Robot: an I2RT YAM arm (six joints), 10 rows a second.
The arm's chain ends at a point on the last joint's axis. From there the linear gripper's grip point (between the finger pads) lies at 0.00 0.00 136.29 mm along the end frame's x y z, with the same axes.
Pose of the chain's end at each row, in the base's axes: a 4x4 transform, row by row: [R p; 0 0 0 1], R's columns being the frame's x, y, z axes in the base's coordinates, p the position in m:
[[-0.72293 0.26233 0.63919 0.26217], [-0.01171 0.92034 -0.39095 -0.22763], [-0.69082 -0.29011 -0.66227 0.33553], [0 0 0 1]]
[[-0.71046 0.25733 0.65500 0.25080], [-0.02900 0.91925 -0.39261 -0.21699], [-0.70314 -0.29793 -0.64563 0.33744], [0 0 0 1]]
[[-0.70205 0.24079 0.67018 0.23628], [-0.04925 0.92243 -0.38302 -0.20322], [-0.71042 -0.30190 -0.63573 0.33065], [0 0 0 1]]
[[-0.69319 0.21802 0.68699 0.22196], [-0.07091 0.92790 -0.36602 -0.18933], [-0.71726 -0.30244 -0.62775 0.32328], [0 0 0 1]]
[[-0.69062 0.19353 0.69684 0.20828], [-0.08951 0.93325 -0.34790 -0.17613], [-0.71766 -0.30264 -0.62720 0.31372], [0 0 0 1]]
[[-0.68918 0.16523 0.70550 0.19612], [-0.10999 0.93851 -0.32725 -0.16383], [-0.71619 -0.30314 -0.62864 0.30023], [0 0 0 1]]
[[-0.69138 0.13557 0.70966 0.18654], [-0.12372 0.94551 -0.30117 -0.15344], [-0.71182 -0.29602 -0.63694 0.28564], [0 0 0 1]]
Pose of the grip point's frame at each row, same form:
[[-0.72293 0.26233 0.63919 0.34929], [-0.01171 0.92034 -0.39095 -0.28091], [-0.69082 -0.29011 -0.66227 0.24527], [0 0 0 1]]
[[-0.71046 0.25733 0.65500 0.34007], [-0.02900 0.91925 -0.39261 -0.27050], [-0.70314 -0.29793 -0.64563 0.24945], [0 0 0 1]]
[[-0.70205 0.24079 0.67018 0.32762], [-0.04925 0.92243 -0.38302 -0.25542], [-0.71042 -0.30190 -0.63573 0.24401], [0 0 0 1]]
[[-0.69319 0.21802 0.68699 0.31559], [-0.07091 0.92790 -0.36602 -0.23921], [-0.71726 -0.30244 -0.62775 0.23772], [0 0 0 1]]
[[-0.69062 0.19353 0.69684 0.30325], [-0.08951 0.93325 -0.34790 -0.22355], [-0.71766 -0.30264 -0.62720 0.22824], [0 0 0 1]]
[[-0.68918 0.16523 0.70550 0.29227], [-0.10999 0.93851 -0.32725 -0.20843], [-0.71619 -0.30314 -0.62864 0.21455], [0 0 0 1]]
[[-0.69138 0.13557 0.70966 0.28326], [-0.12372 0.94551 -0.30117 -0.19449], [-0.71182 -0.29602 -0.63694 0.19883], [0 0 0 1]]

